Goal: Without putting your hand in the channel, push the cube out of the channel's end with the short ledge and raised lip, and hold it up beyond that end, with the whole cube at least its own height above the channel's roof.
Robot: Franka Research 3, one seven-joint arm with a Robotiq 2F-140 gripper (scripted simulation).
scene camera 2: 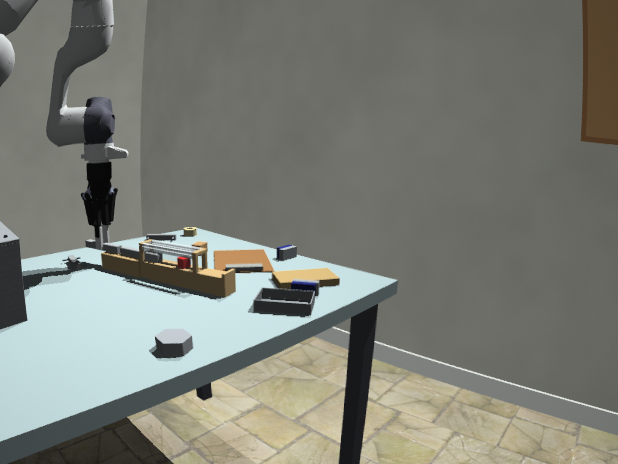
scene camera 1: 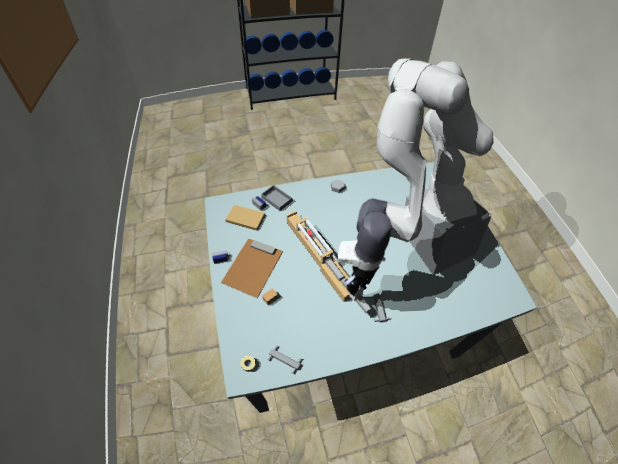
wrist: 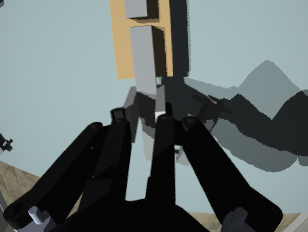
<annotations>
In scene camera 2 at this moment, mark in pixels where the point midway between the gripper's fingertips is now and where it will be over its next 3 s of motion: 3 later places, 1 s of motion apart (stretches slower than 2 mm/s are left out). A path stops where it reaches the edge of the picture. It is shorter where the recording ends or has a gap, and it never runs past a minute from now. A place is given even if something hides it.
My gripper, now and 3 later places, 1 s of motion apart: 103, 247; 109, 249; 128, 252; 139, 255
</annotations>
